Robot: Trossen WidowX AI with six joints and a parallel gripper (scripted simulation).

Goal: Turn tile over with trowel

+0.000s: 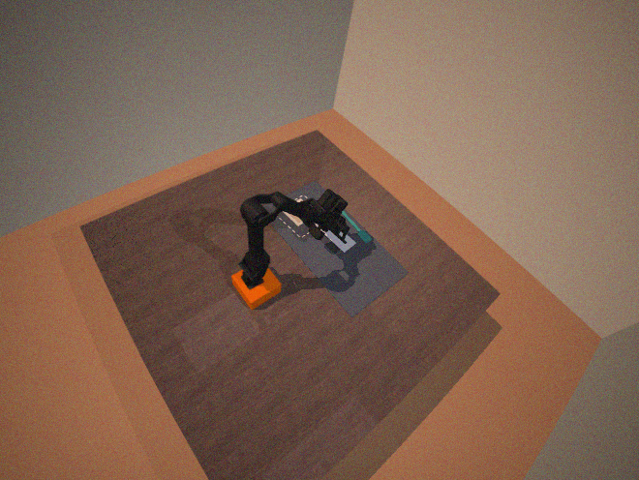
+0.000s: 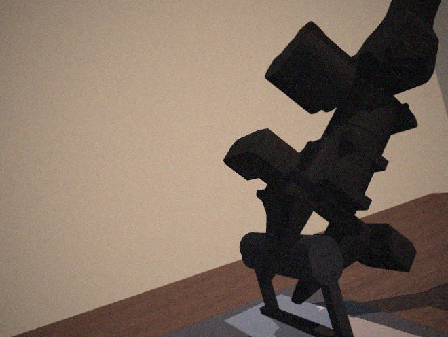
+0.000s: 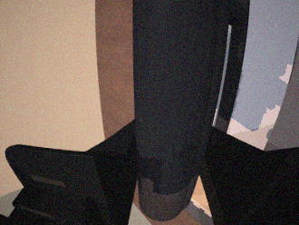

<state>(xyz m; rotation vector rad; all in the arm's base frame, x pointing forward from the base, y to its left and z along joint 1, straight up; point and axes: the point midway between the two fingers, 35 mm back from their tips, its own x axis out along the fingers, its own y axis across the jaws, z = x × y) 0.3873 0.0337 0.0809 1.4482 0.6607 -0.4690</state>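
The grey mat lies 10 mm behind my gripper tip, 20 mm to the right of it and 140 mm below it. From my gripper tip the other things lie so: slim teal tool: 130 mm ahead, 30 mm to the right, 110 mm below; trowel: 30 mm behind, 10 mm below; cream tile: 50 mm behind, 180 mm to the left, 110 mm below.
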